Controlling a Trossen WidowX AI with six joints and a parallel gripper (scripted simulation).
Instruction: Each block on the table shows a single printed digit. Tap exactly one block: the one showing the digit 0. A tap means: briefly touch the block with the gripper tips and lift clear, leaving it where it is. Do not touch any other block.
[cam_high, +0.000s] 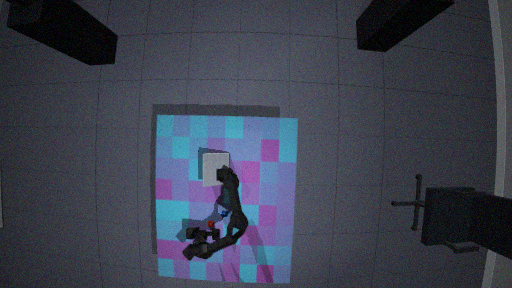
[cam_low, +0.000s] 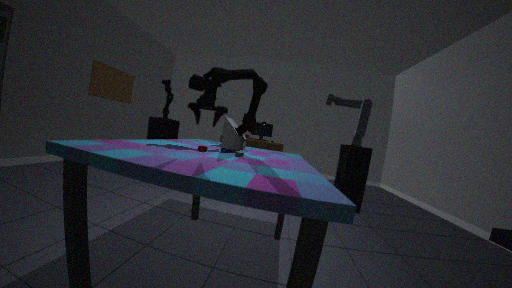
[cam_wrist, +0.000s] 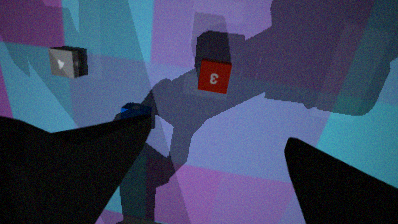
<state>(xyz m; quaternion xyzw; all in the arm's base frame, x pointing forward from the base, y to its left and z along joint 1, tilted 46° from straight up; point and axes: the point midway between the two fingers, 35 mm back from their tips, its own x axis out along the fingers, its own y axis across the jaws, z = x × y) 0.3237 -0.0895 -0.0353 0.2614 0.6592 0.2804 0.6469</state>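
The blue block is 60 mm behind my gripper tip, 100 mm to the left of it and 110 mm below it. Also, from my gripper tip: red block (10 mm ahead, 10 mm to the left, 110 mm below); grey block (190 mm to the left, 110 mm below).
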